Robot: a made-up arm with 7 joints.
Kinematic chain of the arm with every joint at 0, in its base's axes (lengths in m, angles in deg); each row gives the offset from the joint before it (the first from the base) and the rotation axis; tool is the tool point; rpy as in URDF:
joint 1: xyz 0 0 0.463 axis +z
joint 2: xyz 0 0 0 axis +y
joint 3: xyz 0 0 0.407 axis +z
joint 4: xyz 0.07 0 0 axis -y
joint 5: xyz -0.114 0 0.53 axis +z
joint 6: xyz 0 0 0 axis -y
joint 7: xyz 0.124 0 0 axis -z
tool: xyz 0 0 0 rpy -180 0 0
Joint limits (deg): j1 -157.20..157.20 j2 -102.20..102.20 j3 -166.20..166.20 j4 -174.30..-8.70 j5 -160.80..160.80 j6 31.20..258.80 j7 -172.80..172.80
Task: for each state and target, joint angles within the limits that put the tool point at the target. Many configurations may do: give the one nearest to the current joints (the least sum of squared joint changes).
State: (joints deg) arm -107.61 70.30 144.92 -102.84 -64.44 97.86 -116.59
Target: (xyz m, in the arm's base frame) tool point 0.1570 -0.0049 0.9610
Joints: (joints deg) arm -112.61 93.45 161.50 -148.48 -66.33 98.85 -116.59
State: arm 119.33 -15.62 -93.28 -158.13 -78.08 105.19 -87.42
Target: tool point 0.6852 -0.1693 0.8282
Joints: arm 101.24 7.65 -120.76 -107.97 -75.81 104.40 -87.42
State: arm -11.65 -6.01 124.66 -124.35 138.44 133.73 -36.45
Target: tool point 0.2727 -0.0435 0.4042
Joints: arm -54.12 -37.66 79.49 -169.88 132.12 151.54 -36.45
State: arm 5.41 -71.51 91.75 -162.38 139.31 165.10 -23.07
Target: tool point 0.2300 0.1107 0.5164
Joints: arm -16.15 -70.71 79.59 -171.65 134.77 156.26 -23.07
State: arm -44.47 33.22 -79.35 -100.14 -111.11 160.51 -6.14
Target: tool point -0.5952 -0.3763 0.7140
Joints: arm -76.80 30.79 -92.70 -104.35 -110.96 150.46 -6.14
